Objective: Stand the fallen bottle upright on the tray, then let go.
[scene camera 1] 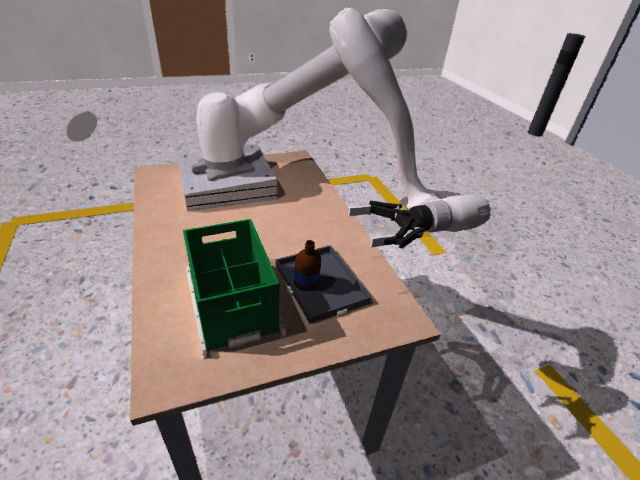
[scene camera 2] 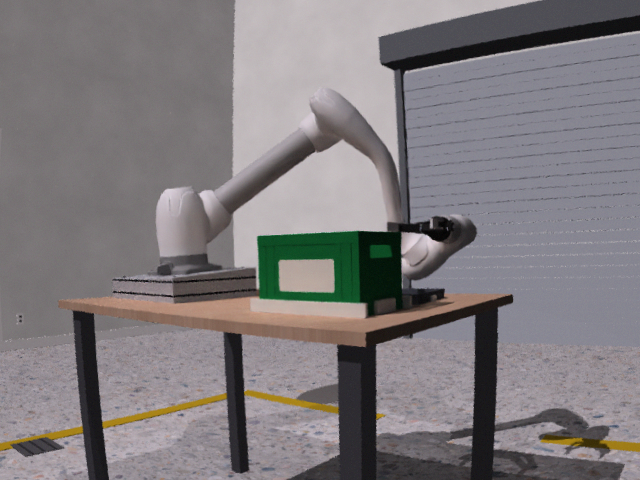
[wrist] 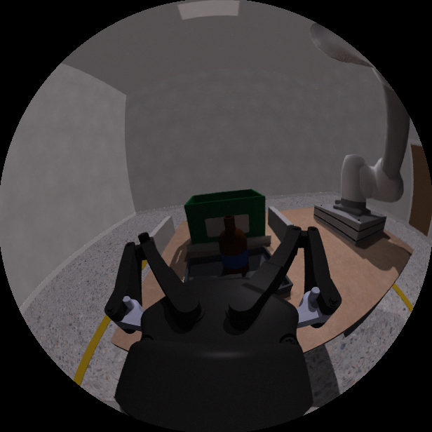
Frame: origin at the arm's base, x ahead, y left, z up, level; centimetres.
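Where they show: gripper, fingertip midpoint: (scene camera 1: 359, 226) (scene camera 2: 408, 224); arm's base, link origin: (scene camera 1: 225, 166) (scene camera 2: 184, 272).
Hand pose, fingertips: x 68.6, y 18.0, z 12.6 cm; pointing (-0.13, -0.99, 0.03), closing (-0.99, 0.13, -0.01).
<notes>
Each offset is from my fingertips to the top centre of the thing. "spot": to the spot under its first point. Level surfaces: height alone.
A brown bottle with a blue label {dx -3.7, dy -13.2, dz -4.2 cm} (scene camera 1: 308, 269) (wrist: 234, 250) stands upright on the dark tray {spot: dx +4.0, dy -6.7, dz -19.9 cm} (scene camera 1: 338, 294) (wrist: 200, 269), near the tray's side that faces the crate. In scene camera 2 the bottle does not show; the crate stands in front of that place, and part of the tray {spot: dx +10.1, dy -13.9, dz -18.3 cm} (scene camera 2: 426, 294) shows beside it. My gripper (scene camera 1: 360, 227) (wrist: 219, 219) is open wide and empty. It is level, off to the right of the bottle and higher than it, apart from it, with its fingers pointing toward the bottle's side of the table. In scene camera 2 the gripper (scene camera 2: 393, 227) shows above the crate's right end.
A green crate with dividers {dx -5.4, dy -35.2, dz -2.9 cm} (scene camera 1: 240, 315) (scene camera 2: 307, 248) (wrist: 200, 220) stands beside the tray, held by pale strips at its base. The arm's base sits on a grey block (scene camera 1: 232, 194) (scene camera 2: 144, 289) (wrist: 345, 222) at the far end of the wooden table {dz -20.4 cm} (scene camera 1: 170, 382) (scene camera 2: 217, 315).
</notes>
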